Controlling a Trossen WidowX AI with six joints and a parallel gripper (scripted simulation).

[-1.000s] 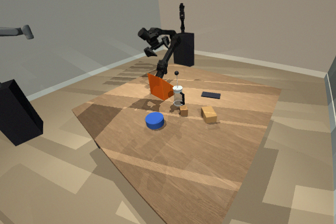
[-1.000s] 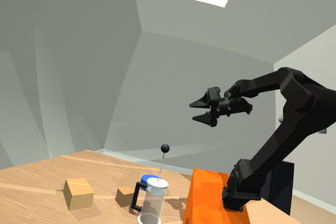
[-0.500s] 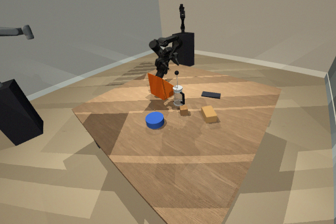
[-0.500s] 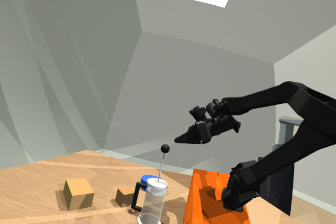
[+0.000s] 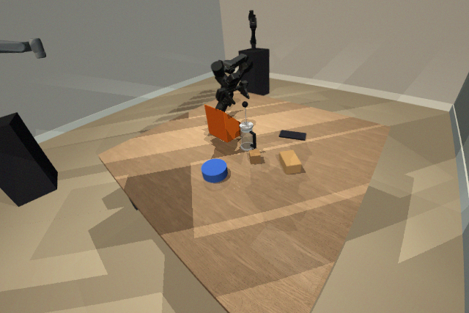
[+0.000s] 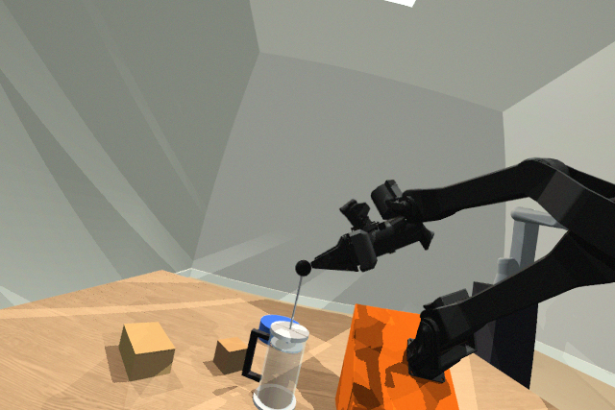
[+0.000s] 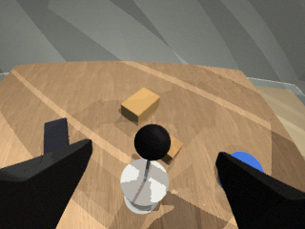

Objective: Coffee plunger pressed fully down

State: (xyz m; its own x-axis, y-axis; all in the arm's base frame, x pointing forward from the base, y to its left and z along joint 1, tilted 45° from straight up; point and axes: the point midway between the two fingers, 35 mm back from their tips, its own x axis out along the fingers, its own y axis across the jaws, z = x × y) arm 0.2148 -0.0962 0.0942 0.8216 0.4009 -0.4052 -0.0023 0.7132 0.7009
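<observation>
Right now the glass coffee press is 30 mm ahead of my gripper tip and 140 mm below it. Also, from my gripper tip: dark flat slab (130 mm ahead, 260 mm to the left, 260 mm below).
</observation>
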